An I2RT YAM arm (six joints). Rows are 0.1 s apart.
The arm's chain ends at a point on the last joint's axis. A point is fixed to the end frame.
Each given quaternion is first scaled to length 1.
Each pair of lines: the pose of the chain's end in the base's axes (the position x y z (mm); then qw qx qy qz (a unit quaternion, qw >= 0)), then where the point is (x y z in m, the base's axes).
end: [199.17 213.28 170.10 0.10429 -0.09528 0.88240 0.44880]
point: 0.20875 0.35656 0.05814
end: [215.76 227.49 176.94 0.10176 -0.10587 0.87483 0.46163]
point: 0.22217 0.37392 0.06889
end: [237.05 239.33 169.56 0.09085 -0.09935 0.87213 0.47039]
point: 0.24049 0.38756 0.06386
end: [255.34 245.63 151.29 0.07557 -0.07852 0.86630 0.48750]
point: 0.25642 0.39754 0.05090
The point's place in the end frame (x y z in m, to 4 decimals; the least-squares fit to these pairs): 0.0103 -0.0060 0.1817
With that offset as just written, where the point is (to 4 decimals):
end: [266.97 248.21 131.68 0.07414 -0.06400 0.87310 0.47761]
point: 0.2704 0.3978 0.0280
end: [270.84 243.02 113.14 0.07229 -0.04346 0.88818 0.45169]
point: 0.2777 0.3863 0.0010
